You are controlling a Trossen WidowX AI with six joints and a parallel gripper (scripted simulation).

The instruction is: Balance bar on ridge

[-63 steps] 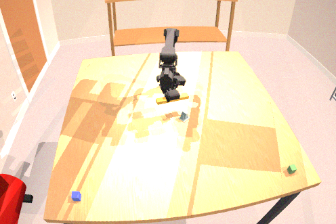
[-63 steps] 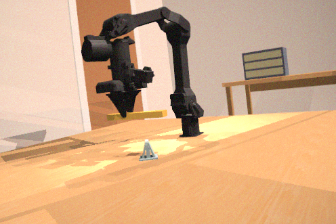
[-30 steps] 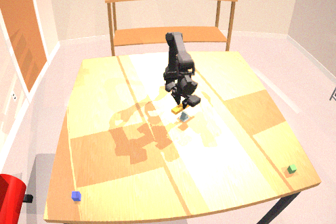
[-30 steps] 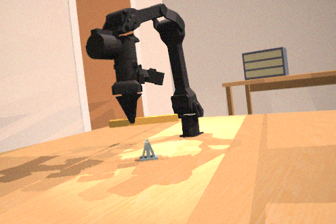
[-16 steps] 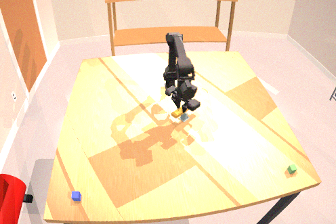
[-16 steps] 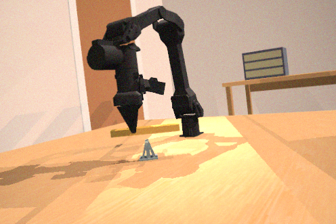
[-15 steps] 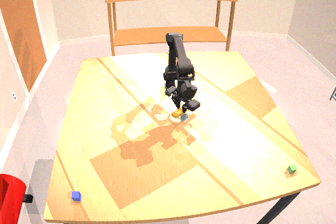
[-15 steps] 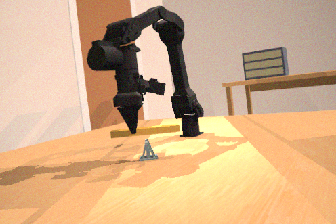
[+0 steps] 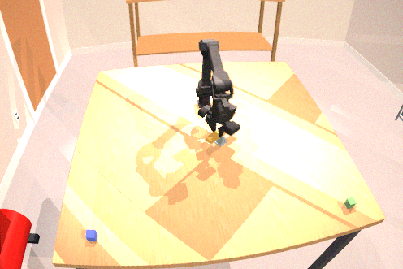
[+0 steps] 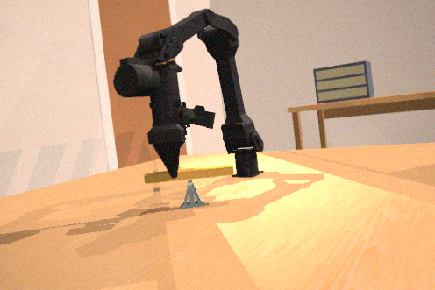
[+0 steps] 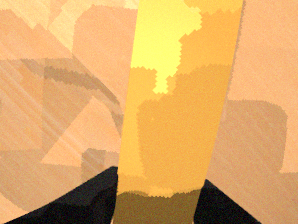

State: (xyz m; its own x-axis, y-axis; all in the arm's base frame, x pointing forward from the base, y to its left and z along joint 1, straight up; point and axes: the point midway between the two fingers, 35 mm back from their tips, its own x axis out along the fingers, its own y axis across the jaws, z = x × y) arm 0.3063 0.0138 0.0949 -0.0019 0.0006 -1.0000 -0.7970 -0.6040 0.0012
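My gripper tip is now 2 cm past the yellow bar and 2 cm to the right of it. From my gripper tip the other things lie so: green cube 43 cm ahead, 49 cm to the left, 4 cm below; blue cube 43 cm ahead, 51 cm to the right, 4 cm below.
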